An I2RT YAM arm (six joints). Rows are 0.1 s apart.
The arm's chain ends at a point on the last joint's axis. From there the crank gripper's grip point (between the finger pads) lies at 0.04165 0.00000 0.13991 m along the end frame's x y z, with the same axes.
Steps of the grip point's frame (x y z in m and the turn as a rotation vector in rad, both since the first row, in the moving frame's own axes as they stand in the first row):
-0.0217, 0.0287, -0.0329, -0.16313, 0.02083, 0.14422
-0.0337, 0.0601, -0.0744, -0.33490, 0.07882, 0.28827
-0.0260, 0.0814, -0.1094, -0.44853, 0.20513, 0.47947
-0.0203, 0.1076, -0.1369, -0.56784, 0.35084, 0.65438
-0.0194, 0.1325, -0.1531, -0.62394, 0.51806, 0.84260
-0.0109, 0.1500, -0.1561, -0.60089, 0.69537, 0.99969
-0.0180, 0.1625, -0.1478, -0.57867, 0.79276, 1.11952
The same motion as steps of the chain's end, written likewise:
-0.0225, 0.0000, -0.0297, -0.16313, 0.02083, 0.14422
-0.0359, 0.0022, -0.0611, -0.33490, 0.07882, 0.28827
-0.0326, 0.0003, -0.0809, -0.44853, 0.20513, 0.47947
-0.0277, 0.0047, -0.0882, -0.56784, 0.35084, 0.65438
-0.0255, 0.0149, -0.0854, -0.62394, 0.51806, 0.84260
-0.0186, 0.0254, -0.0740, -0.60089, 0.69537, 0.99969
-0.0222, 0.0336, -0.0587, -0.57867, 0.79276, 1.11952

